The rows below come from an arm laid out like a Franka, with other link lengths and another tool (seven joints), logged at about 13 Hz.
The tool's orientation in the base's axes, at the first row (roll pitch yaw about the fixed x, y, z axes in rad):
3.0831, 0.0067, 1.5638
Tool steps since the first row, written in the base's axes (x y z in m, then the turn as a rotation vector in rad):
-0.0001, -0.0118, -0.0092, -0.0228, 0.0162, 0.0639
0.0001, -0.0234, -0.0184, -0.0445, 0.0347, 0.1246
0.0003, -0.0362, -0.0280, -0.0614, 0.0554, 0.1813
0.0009, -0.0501, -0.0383, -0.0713, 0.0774, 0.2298
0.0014, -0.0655, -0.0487, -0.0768, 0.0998, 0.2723
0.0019, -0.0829, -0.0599, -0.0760, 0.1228, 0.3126
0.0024, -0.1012, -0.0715, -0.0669, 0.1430, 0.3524
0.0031, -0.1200, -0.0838, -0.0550, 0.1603, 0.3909
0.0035, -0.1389, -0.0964, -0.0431, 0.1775, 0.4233
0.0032, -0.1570, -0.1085, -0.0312, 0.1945, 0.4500
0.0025, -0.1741, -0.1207, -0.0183, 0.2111, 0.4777
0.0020, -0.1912, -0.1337, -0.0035, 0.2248, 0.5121
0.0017, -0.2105, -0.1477, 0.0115, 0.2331, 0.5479
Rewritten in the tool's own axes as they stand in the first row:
-0.0117, -0.0006, 0.0093, 0.0156, -0.0191, -0.0652
-0.0233, -0.0008, 0.0185, 0.0336, -0.0374, -0.1272
-0.0360, -0.0011, 0.0282, 0.0538, -0.0511, -0.1850
-0.0498, -0.0010, 0.0386, 0.0754, -0.0583, -0.2341
-0.0652, -0.0010, 0.0492, 0.0974, -0.0614, -0.2770
-0.0825, -0.0011, 0.0605, 0.1202, -0.0584, -0.3174
-0.1007, -0.0011, 0.0722, 0.1402, -0.0471, -0.3567
-0.1194, -0.0010, 0.0847, 0.1573, -0.0331, -0.3946
-0.1382, -0.0012, 0.0974, 0.1744, -0.0195, -0.4263
-0.1562, -0.0021, 0.1096, 0.1913, -0.0061, -0.4524
-0.1733, -0.0034, 0.1219, 0.2078, 0.0083, -0.4794
-0.1903, -0.0046, 0.1349, 0.2213, 0.0250, -0.5130
-0.2095, -0.0055, 0.1490, 0.2295, 0.0420, -0.5479

